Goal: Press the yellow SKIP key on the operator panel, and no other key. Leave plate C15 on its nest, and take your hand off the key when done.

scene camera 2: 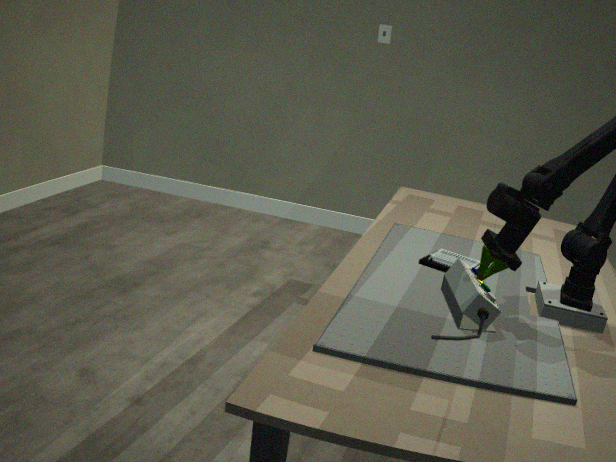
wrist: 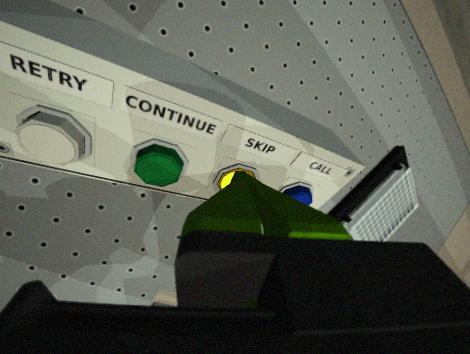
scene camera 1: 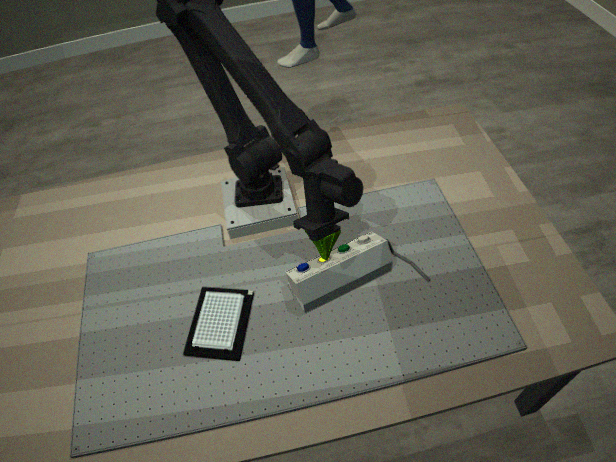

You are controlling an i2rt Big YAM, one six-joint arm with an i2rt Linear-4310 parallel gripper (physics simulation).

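Frame: origin at the arm's base, x ahead, y left, z up, level; centimetres.
Seen in the pictures: gripper, fingertip midpoint: (scene camera 2: 478, 279) (wrist: 238, 179) (scene camera 1: 325, 259); arm's base at its link origin: (scene camera 2: 575, 300) (scene camera 1: 259, 193).
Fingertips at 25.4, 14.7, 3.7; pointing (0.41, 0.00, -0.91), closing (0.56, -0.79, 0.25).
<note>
Offsets run from my fingertips to a thing's top centre, as dx, dy, dz. "spot": to the spot under its first point. Level surfaces: height alone.
The operator panel {+0.8, +3.0, +1.8} (scene camera 1: 345, 280) (scene camera 2: 462, 295) (wrist: 280, 135) is a pale sloped box with a row of keys. The yellow SKIP key {spot: +0.3, -0.6, -0.1} (scene camera 1: 322, 260) (scene camera 2: 480, 282) (wrist: 230, 179) lies between the green CONTINUE key {-2.2, +4.4, +0.9} (scene camera 1: 343, 248) (wrist: 159, 165) and the blue CALL key {+1.7, -4.8, +0.9} (scene camera 1: 302, 267) (wrist: 298, 195). My gripper (scene camera 1: 327, 258) (scene camera 2: 479, 278) (wrist: 238, 179) is shut and empty. Its green fingertips are at the SKIP key and hide part of it; whether they touch it cannot be told for sure. Plate C15 {+9.5, -23.9, -3.9} (scene camera 1: 218, 320) (scene camera 2: 455, 258) (wrist: 390, 207) lies on its black nest {spot: +15.6, -18.8, -5.7} (scene camera 1: 242, 345) (scene camera 2: 426, 261) (wrist: 372, 182).
The white RETRY key {-4.1, +9.0, +0.9} (scene camera 1: 364, 239) (wrist: 49, 142) is at the panel's other end. A grey cable {spot: -0.1, +19.7, -6.0} (scene camera 1: 412, 264) (scene camera 2: 455, 337) runs from that end over the perforated board {dz -6.7} (scene camera 1: 425, 330) (scene camera 2: 390, 320). A person's feet (scene camera 1: 300, 56) show on the floor behind the table.
</note>
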